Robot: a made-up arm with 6 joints.
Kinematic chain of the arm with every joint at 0, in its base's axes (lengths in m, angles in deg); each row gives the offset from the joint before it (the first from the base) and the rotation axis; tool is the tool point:
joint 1: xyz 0 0 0.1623 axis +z
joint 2: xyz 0 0 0 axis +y
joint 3: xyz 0 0 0.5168 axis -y
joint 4: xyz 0 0 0 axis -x
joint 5: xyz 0.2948 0 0 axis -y
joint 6: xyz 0 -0.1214 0 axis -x
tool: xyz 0 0 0
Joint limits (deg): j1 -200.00..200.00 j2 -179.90..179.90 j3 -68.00..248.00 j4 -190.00..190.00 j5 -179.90..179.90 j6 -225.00..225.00
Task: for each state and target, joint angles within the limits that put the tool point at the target. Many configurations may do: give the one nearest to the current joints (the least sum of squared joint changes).
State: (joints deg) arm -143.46 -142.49 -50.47 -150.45 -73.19 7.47
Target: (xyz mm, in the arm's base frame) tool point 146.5 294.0 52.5
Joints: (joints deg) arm -98.81 -142.98 -39.43 -145.24 -73.19 7.47
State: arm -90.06 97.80 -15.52 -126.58 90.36 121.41
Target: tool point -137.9 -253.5 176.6
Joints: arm -127.05 54.56 -39.78 -110.57 90.36 121.41
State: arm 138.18 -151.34 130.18 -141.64 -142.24 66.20
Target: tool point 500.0 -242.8 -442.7
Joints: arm 163.02 -132.14 121.32 -135.21 -142.24 66.20
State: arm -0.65 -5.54 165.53 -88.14 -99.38 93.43
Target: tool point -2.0 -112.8 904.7
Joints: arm 39.60 13.29 158.33 -45.14 -99.38 93.43
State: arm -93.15 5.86 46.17 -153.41 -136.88 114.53
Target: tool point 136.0 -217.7 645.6
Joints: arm -80.10 -7.18 1.28 -142.67 -136.88 114.53
